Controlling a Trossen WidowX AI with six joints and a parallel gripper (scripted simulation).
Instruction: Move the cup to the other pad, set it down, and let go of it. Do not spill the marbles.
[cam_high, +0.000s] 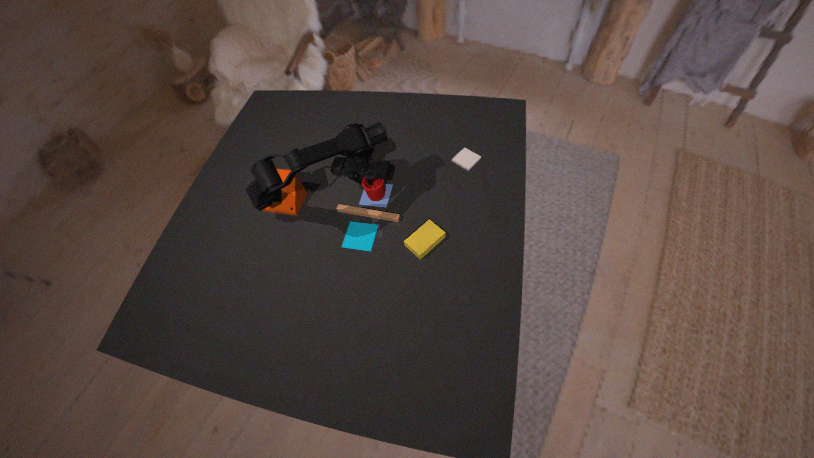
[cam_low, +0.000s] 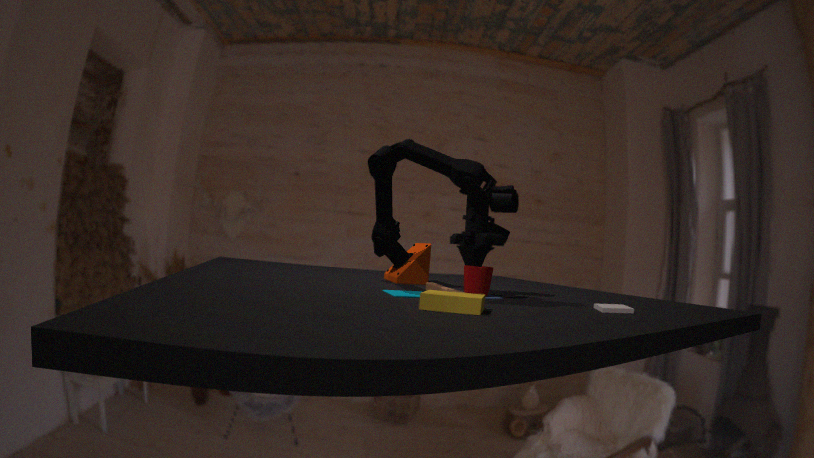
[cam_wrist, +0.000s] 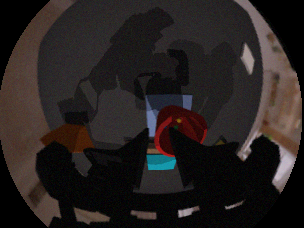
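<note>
The red cup is 30 mm ahead of my gripper tip, 10 mm to the right of it and 10 mm below it. From my gripper tip the other things lie so: cyan pad (170 mm to the right, 60 mm below, 10 mm ahead); wooden bar (90 mm to the right, 50 mm below, 20 mm ahead); yellow block (220 mm ahead, 170 mm to the right, 40 mm below).
</note>
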